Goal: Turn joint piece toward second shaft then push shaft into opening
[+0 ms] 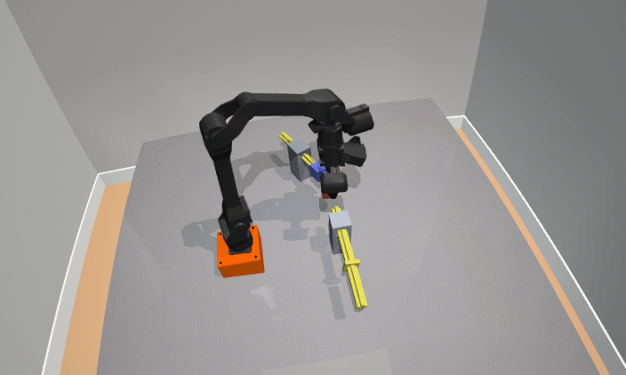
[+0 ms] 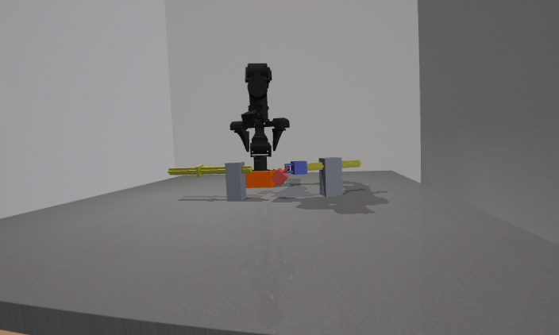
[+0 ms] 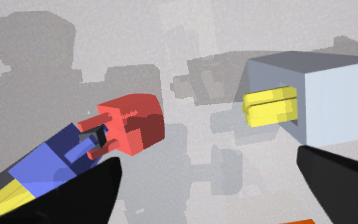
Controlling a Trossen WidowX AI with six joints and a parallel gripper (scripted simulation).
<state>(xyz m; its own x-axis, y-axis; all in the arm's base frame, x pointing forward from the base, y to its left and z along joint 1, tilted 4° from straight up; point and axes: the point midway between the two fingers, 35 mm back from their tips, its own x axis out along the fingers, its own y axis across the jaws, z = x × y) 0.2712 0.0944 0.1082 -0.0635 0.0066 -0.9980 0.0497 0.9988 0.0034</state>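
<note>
Now: gripper tip 6 cm to the right of the red square joint piece and 8 cm above it.
</note>
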